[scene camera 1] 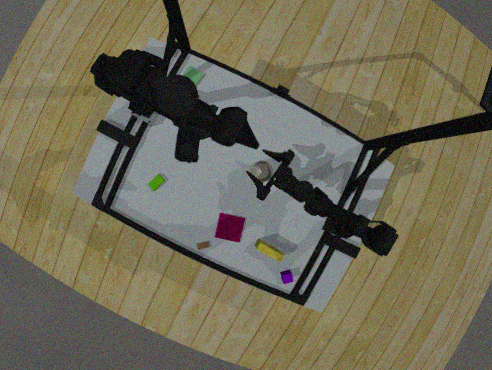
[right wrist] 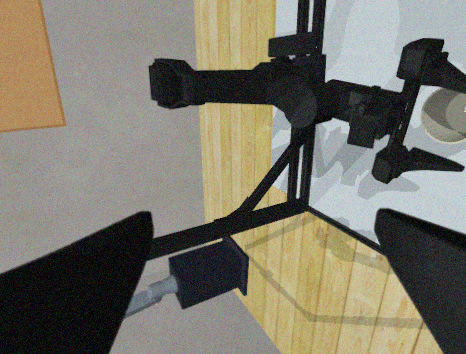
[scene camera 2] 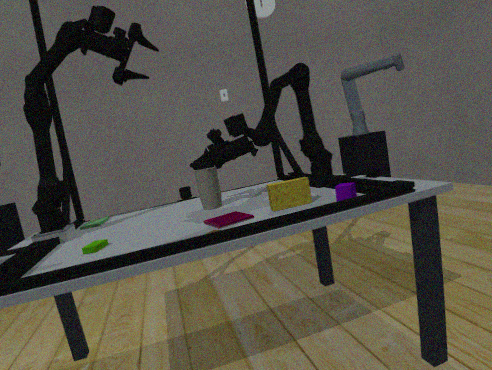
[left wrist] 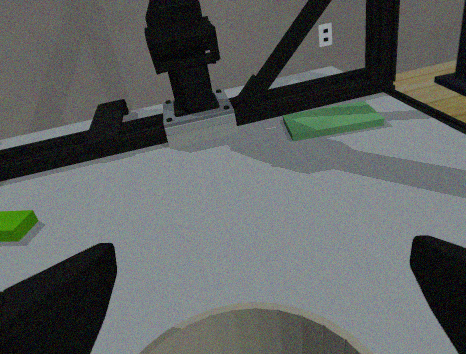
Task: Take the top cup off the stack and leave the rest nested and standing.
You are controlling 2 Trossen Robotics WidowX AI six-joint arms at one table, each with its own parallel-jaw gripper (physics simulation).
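Places are measured from the left arm's base along level axes (x right, y ahead, z up), in millimetres.
Pixels of known places: left gripper, fingertip midpoint: (scene camera 1: 254, 160) (scene camera 2: 191, 167) (left wrist: 263, 253); right gripper, fingertip midpoint: (scene camera 1: 245, 144) (right wrist: 263, 220) (scene camera 2: 154, 64); left arm's base at its link origin: (scene camera 1: 338, 223) (scene camera 2: 323, 177); right arm's base at its link origin: (scene camera 1: 146, 107) (scene camera 2: 53, 229) (left wrist: 195, 105).
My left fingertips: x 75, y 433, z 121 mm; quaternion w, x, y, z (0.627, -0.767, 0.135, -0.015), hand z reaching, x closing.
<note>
For each thing: its top centre in the pictures, then the offset to it from my left fingertips. "pt": a spot on its surface instead. Level surfaces: height alone.
- table at its surface level: dz -143 mm
- top cup's rim at a spot on its surface: (left wrist: 257, 305) pt dx -6, dy -7, dz -12 mm
- crimson square at a spot on its surface: (scene camera 2: 229, 219) (scene camera 1: 227, 233) pt dx -287, dy -26, dz -135 mm
- yellow block at its top centre: (scene camera 2: 287, 181) (scene camera 1: 270, 252) dx -282, dy -202, dz -73 mm
- purple cube at its top centre: (scene camera 2: 344, 184) (scene camera 1: 287, 278) dx -363, dy -324, dz -103 mm
- small brown block at its top centre: (scene camera 1: 202, 245) dx -374, dy +40, dz -135 mm
- lime block at its top centre: (scene camera 2: 94, 243) (scene camera 1: 155, 182) dx -219, dy +307, dz -128 mm
- green slab at its top centre: (left wrist: 330, 116) (scene camera 2: 94, 221) (scene camera 1: 188, 81) dx +200, dy +363, dz -133 mm
A beige-grey stack of nested cups (scene camera 1: 261, 171) (scene camera 2: 208, 188) (right wrist: 445, 117) stands upright on the table (scene camera 1: 165, 215); the separate rims cannot be told apart. In the left wrist view the top cup's rim (left wrist: 257, 305) shows at the bottom edge. My left gripper (scene camera 1: 256, 161) (scene camera 2: 194, 166) (left wrist: 263, 253) is open and empty at the height of the stack's top, with its fingers spread on either side of the rim. My right gripper (scene camera 2: 153, 64) (right wrist: 263, 220) is open and empty, high above the table to the left of the stack in scene camera 2.
A crimson square (scene camera 1: 230, 227) (scene camera 2: 229, 219), a yellow block (scene camera 1: 269, 250) (scene camera 2: 290, 193), a purple cube (scene camera 1: 286, 277) (scene camera 2: 345, 192) and a small brown block (scene camera 1: 203, 245) lie toward the front. A lime block (scene camera 1: 156, 182) (scene camera 2: 95, 246) and a green slab (scene camera 1: 193, 75) (left wrist: 332, 120) lie left.
</note>
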